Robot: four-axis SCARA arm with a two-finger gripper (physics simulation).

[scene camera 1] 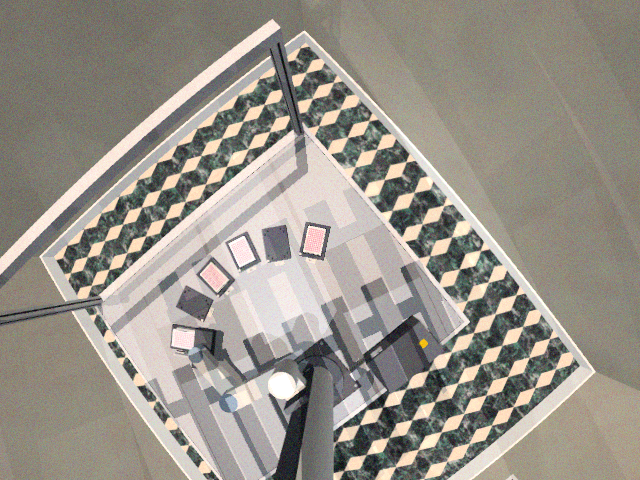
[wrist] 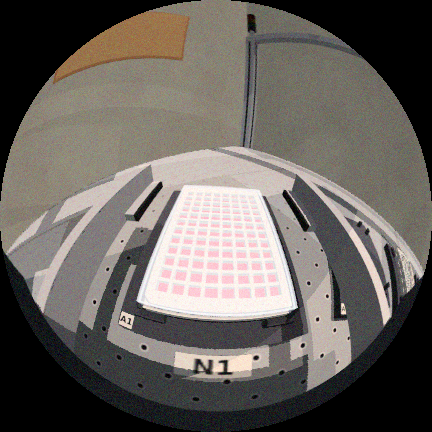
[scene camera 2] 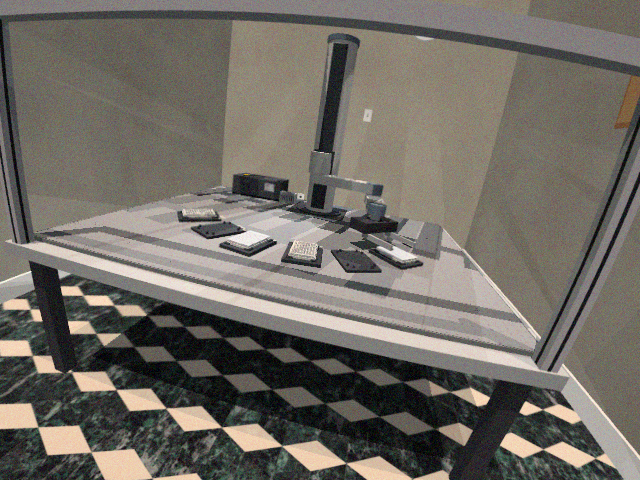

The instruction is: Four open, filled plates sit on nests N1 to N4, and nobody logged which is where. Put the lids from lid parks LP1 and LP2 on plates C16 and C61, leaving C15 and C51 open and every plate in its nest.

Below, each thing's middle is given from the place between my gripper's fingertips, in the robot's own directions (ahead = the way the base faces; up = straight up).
The nest N1 (wrist: 199, 333) is 5 cm below my hand, 2 cm to the right of it and 2 cm behind it. Also, from my hand: dark box (scene camera 1: 401, 358): 81 cm to the right, 70 cm behind; then lid park LP2 (scene camera 1: 193, 302): 16 cm to the right, 9 cm ahead, 5 cm below; then dark lid park LP1 (scene camera 1: 276, 243): 67 cm to the right, 6 cm ahead, 5 cm below.
